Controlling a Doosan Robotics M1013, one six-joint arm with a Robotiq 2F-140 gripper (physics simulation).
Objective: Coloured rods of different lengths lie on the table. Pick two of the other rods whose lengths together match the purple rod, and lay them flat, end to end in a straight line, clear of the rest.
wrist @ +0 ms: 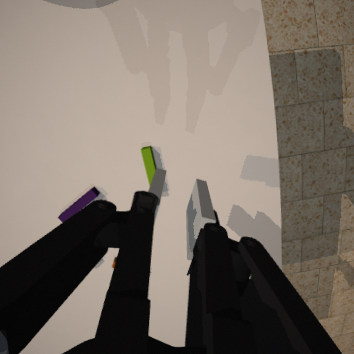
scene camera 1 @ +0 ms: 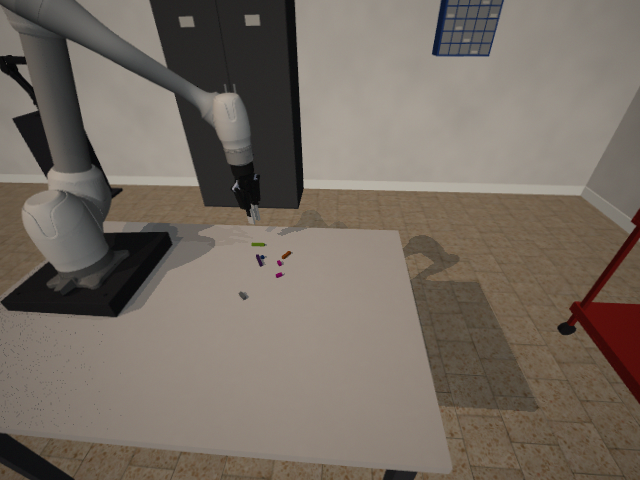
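My gripper is partly open, with bare table between its fingertips, above the table near its far edge. The green rod lies flat, beside the left fingertip in the wrist view. The purple rod lies nearer the camera in the scene view. A small blue rod is right beside it; whether they touch is unclear. An orange rod, mostly hidden behind a finger in the wrist view, lies to the right. Two short magenta rods lie near it.
A short grey rod lies apart, nearer the camera on the table. The robot's black base plate is at the left. A dark cabinet stands behind the table, and a red cart stands on the floor at the right.
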